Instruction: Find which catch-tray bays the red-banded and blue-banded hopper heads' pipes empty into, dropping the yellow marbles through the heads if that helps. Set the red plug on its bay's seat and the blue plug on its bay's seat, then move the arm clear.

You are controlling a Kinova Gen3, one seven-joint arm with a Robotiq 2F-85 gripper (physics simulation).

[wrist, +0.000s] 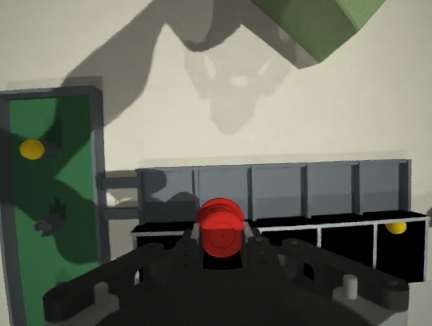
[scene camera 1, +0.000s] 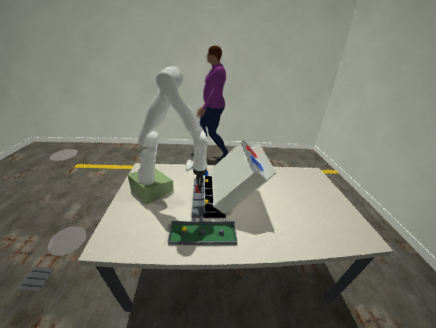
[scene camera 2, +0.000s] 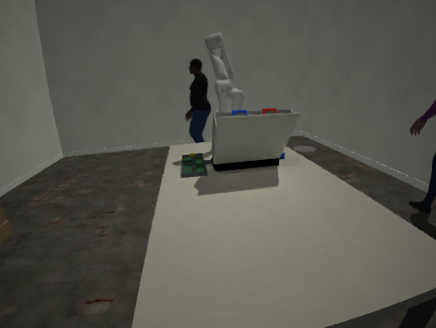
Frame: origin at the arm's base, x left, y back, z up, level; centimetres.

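Seen in the pictures: gripper, between the fingertips: [wrist: 221, 234] [scene camera 1: 199, 189]; arm's base, origin of its link: [scene camera 1: 146, 181].
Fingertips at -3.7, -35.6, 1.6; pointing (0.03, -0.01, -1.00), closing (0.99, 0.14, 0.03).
Observation:
Offsets run from my fingertips to a thing's top centre, as dx, dy, dz. "pt": to the spot under its first point.
My gripper [scene camera 1: 199, 184] [wrist: 221, 234] is shut on the red plug {-0.2, +0.8, +2.5} [scene camera 1: 197, 189] [wrist: 220, 212]. In the wrist view the plug overlaps the second grey seat bay from the left; its height above it is unclear. The catch tray {pt +16.8, -0.4, -9.2} [wrist: 350, 223] has black bays beside the grey row [scene camera 1: 198, 211] [wrist: 304, 190]. A yellow marble {+2.9, -4.1, -10.5} [scene camera 1: 206, 201] lies in a bay toward the green tray, another {+25.6, -0.8, -10.5} [scene camera 1: 206, 180] [wrist: 396, 227] in the far-end bay. The blue plug {+35.1, +1.0, -9.8} [scene camera 1: 206, 173] [scene camera 2: 282, 156] stands beyond that end. The red band [scene camera 1: 251, 151] [scene camera 2: 269, 110] and blue band {pt +9.1, -32.8, +15.8} [scene camera 1: 257, 164] [scene camera 2: 240, 113] top the hopper box.
The slanted hopper box [scene camera 1: 235, 177] [scene camera 2: 252, 137] rises beside the bays. A green tray {-19.1, -5.1, -10.7} [scene camera 1: 202, 243] [scene camera 2: 194, 175] [wrist: 99, 150] holds a yellow marble {-23.1, +4.4, -8.2} [scene camera 1: 184, 229] [scene camera 2: 192, 155] [wrist: 32, 149] on a grey post. The green base block [scene camera 1: 151, 188] [wrist: 320, 25] is under the arm. People stand beyond the table.

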